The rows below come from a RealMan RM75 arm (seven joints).
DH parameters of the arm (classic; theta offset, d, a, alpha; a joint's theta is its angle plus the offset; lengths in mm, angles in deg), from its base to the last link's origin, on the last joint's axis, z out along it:
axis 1: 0 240.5 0 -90
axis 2: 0 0 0 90
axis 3: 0 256 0 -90
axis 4: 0 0 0 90
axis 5: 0 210 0 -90
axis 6: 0 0 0 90
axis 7: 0 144 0 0
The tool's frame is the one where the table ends.
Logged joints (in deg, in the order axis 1, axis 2, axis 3, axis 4, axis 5, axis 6, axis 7), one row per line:
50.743, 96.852, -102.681, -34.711, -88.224, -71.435, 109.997
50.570, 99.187, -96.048, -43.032, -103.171, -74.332, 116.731
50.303, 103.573, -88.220, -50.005, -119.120, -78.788, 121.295
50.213, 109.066, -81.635, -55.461, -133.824, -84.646, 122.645
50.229, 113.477, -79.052, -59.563, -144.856, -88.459, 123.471
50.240, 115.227, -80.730, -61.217, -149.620, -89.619, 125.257
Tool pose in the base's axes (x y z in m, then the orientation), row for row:
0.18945, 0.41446, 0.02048, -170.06, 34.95, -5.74
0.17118, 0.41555, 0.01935, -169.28, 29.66, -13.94
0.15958, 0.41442, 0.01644, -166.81, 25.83, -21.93
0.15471, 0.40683, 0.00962, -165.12, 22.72, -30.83
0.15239, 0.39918, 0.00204, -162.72, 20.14, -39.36
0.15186, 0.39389, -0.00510, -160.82, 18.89, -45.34
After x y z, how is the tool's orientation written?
As a rotation vector, in degrees.
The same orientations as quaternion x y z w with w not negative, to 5 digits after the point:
-0.97752, 0.20090, -0.03299, 0.05487
-0.97963, 0.17164, -0.08067, 0.06607
-0.97642, 0.15120, -0.12837, 0.08527
-0.97006, 0.13348, -0.18112, 0.09147
-0.96026, 0.11885, -0.23227, 0.09915
-0.95128, 0.11174, -0.26819, 0.10320

